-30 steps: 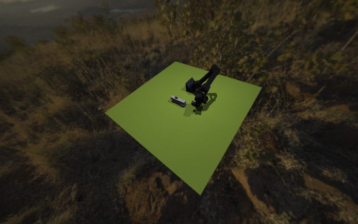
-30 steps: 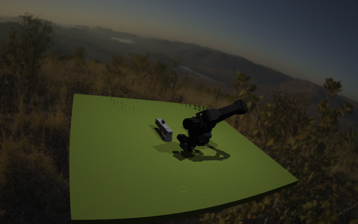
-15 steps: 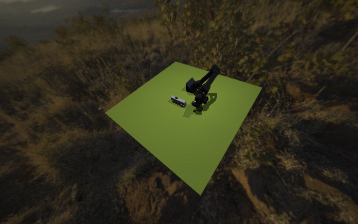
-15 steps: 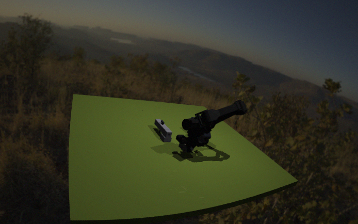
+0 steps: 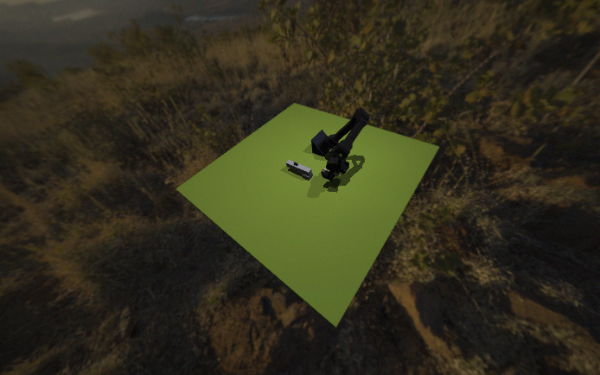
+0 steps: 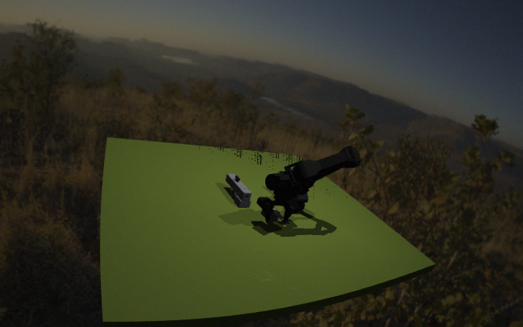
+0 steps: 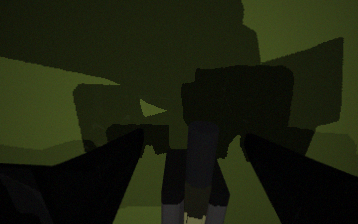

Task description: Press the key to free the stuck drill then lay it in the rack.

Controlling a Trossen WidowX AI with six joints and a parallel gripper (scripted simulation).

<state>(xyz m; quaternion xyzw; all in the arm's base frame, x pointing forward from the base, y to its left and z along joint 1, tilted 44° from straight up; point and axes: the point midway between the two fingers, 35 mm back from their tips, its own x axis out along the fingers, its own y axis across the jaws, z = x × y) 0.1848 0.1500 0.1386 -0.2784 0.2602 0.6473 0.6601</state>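
Now: the drill 40 mm to the right of my gripper tip and 40 mm above it. Round my gripper tip: dark key: 80 mm ahead, 240 mm to the right, 50 mm above; then pale grey block: 80 mm ahead, 220 mm to the right, 30 mm above; then dark grey rack: 50 mm to the right, 10 mm above.
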